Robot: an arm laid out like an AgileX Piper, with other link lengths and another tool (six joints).
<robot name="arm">
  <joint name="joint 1" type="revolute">
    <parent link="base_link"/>
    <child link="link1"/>
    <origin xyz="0 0 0.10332" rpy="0 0 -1.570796"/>
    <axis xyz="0 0 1"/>
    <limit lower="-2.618" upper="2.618"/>
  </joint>
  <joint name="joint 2" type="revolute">
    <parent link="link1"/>
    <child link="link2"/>
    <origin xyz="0 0 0" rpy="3.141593 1.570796 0"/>
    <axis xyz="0 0 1"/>
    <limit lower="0" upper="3.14"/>
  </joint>
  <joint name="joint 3" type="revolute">
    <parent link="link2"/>
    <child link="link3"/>
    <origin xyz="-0.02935 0.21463 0" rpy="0 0 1.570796"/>
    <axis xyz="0 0 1"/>
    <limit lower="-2.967" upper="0"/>
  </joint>
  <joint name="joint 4" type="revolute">
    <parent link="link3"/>
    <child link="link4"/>
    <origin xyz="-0.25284 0.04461 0" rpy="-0.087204 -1.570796 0"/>
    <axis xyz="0 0 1"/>
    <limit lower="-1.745" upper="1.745"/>
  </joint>
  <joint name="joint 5" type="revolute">
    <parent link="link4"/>
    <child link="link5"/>
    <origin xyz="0 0 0" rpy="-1.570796 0 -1.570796"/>
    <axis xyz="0 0 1"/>
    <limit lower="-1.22" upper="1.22"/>
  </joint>
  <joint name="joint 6" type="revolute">
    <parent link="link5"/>
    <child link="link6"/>
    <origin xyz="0 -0.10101 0" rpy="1.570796 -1.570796 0"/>
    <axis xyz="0 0 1"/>
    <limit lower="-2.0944" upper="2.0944"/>
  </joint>
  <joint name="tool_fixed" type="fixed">
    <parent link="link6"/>
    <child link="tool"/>
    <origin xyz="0.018 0.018 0.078" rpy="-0.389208 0 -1.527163"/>
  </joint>
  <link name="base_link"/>
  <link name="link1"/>
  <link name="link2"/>
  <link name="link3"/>
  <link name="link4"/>
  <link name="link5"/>
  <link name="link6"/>
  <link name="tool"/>
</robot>
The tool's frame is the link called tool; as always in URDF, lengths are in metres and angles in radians.
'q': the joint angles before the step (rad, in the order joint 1, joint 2, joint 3, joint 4, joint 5, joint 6). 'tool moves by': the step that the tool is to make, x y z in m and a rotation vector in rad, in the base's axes. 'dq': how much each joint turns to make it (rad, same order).
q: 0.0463 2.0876 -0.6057 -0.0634 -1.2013 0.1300
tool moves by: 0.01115 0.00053 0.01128 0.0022 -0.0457 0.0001
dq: 0.0000 0.0001 -0.0434 -0.0001 -0.0025 -0.0001
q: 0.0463 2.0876 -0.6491 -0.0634 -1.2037 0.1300
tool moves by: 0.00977 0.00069 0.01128 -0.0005 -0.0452 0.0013
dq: 0.0001 0.0001 -0.0399 -0.0009 -0.0051 -0.0027
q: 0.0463 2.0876 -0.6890 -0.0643 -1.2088 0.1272
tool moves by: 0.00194 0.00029 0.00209 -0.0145 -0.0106 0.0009
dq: 0.0000 0.0001 -0.0083 0.0007 -0.0008 -0.0153
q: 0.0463 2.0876 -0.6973 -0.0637 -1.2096 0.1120
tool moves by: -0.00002 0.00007 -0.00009 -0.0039 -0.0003 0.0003
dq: 0.0000 0.0000 0.0000 0.0001 0.0001 -0.0040
